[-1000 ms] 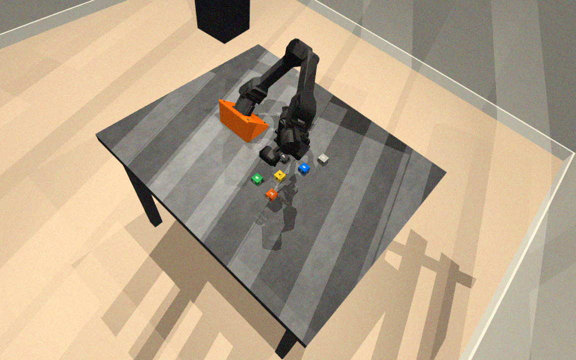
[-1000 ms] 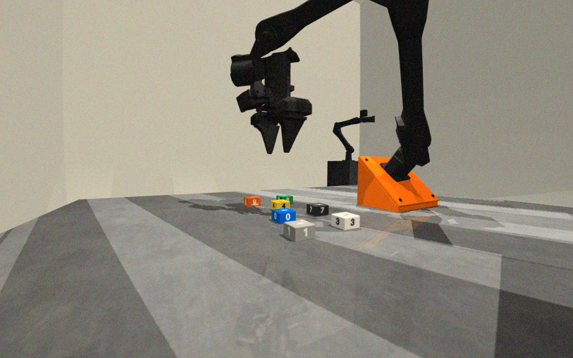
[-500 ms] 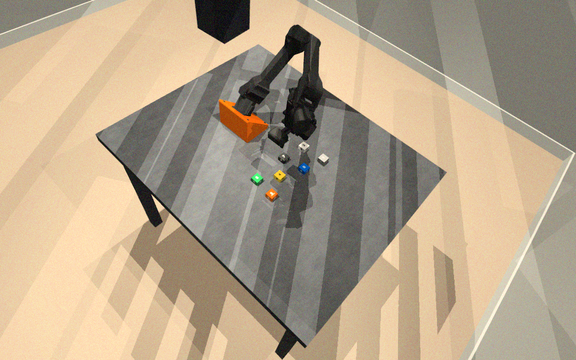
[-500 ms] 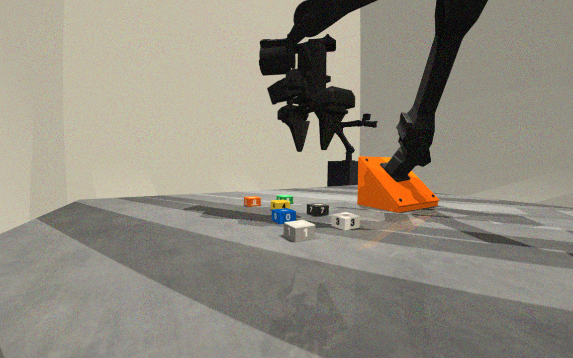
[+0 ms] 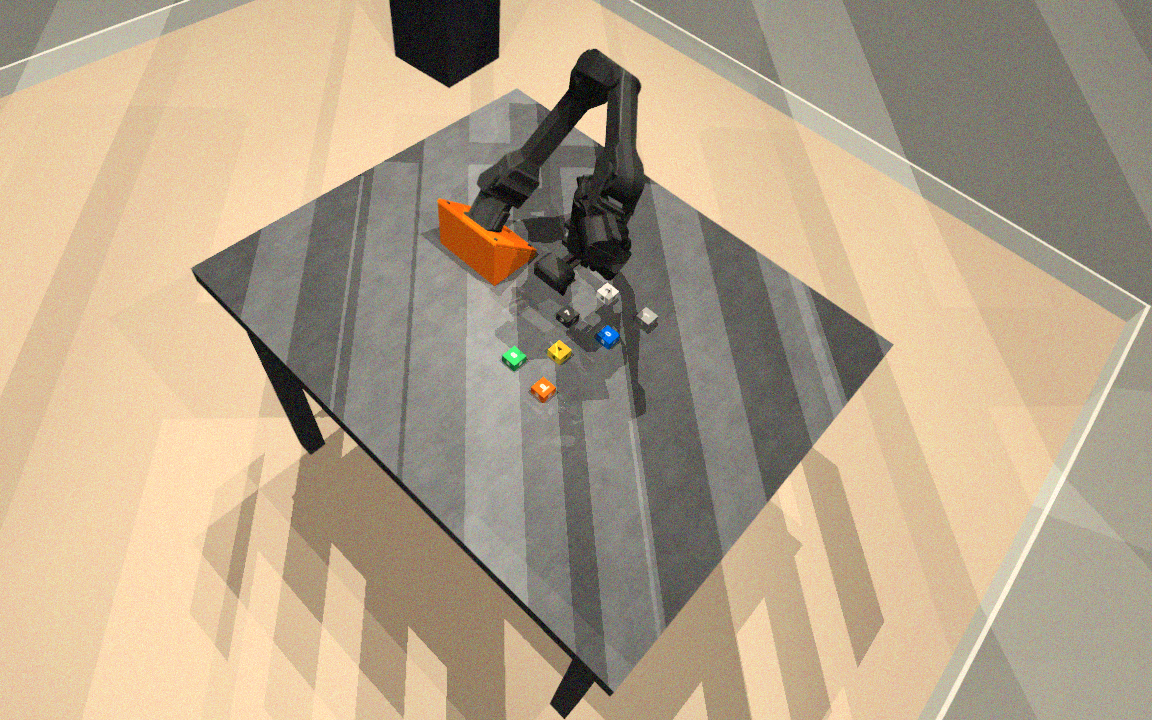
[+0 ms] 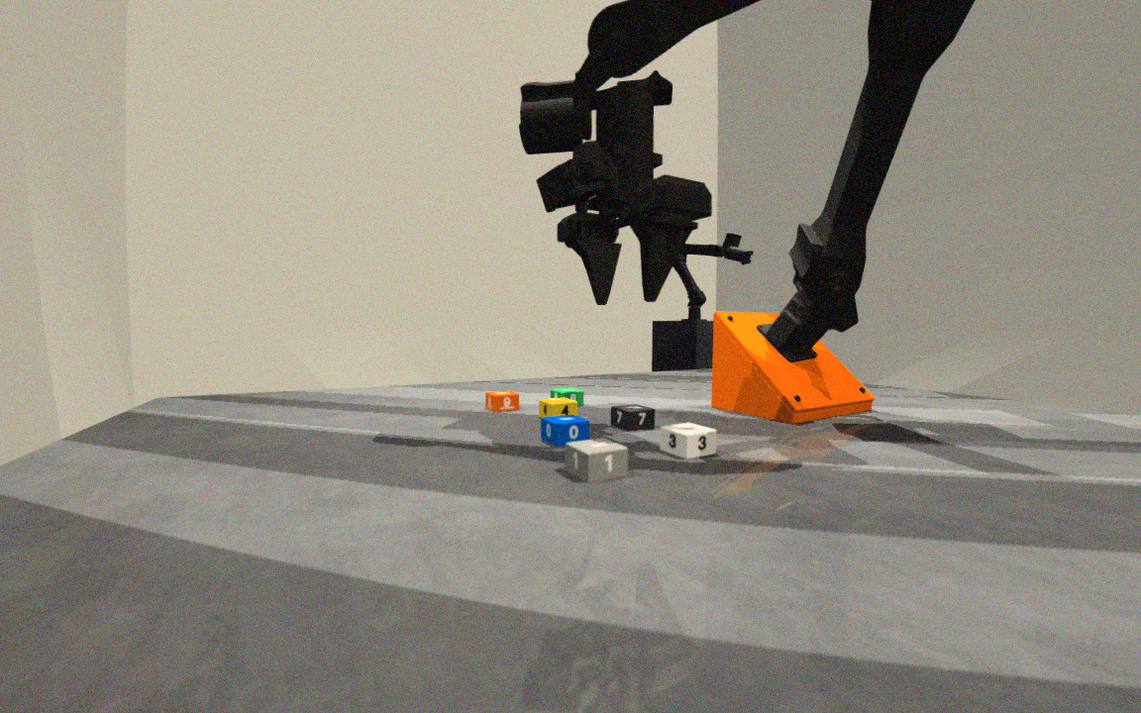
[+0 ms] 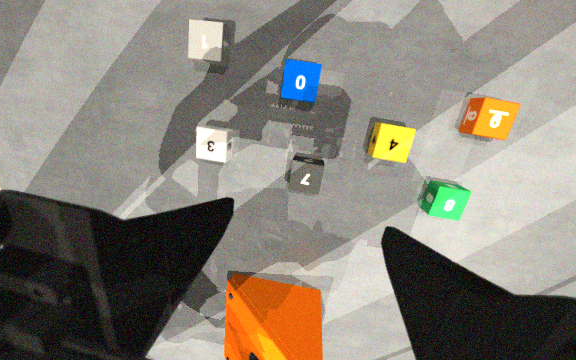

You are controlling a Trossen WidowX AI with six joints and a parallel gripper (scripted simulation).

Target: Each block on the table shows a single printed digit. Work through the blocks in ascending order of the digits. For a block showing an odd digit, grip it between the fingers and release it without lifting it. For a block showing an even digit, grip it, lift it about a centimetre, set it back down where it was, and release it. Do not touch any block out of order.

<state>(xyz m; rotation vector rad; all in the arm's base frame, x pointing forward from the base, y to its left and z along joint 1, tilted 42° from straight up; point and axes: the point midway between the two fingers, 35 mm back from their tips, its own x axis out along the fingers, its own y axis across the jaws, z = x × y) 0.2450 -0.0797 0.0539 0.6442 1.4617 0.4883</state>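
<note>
My gripper tip is now 80 mm short of the blue 0 block, 20 mm to the right of it and 120 mm above it. The rest, counted from my gripper tip: white 3 block 20 mm ahead, 100 mm to the left, 120 mm below; black 7 block 10 mm behind, 120 mm below; yellow 4 block 30 mm ahead, 80 mm to the right, 120 mm below.
</note>
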